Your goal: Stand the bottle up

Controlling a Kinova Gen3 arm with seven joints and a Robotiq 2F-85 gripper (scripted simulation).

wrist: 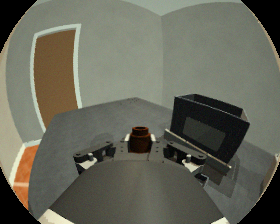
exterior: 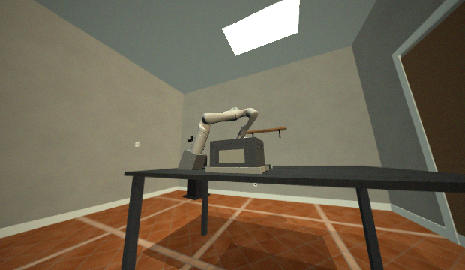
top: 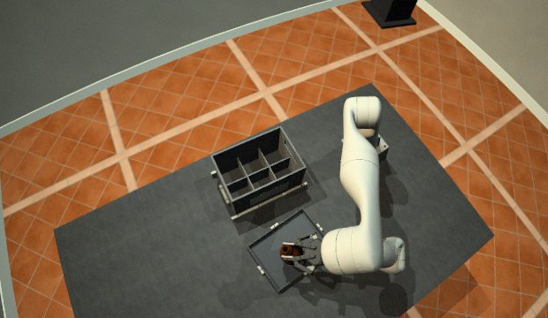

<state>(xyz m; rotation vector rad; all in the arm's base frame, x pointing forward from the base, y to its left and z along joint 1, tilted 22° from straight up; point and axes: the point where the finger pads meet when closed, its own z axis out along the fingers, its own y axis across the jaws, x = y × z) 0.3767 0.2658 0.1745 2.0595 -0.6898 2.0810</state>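
The brown bottle is 1 cm behind my hand, 1 cm to the left of it and 5 cm below it. The rest, counted from my hand: dark crate: 31 cm to the right, 6 cm below; dark tray: 3 cm behind, 2 cm to the right, 13 cm below.
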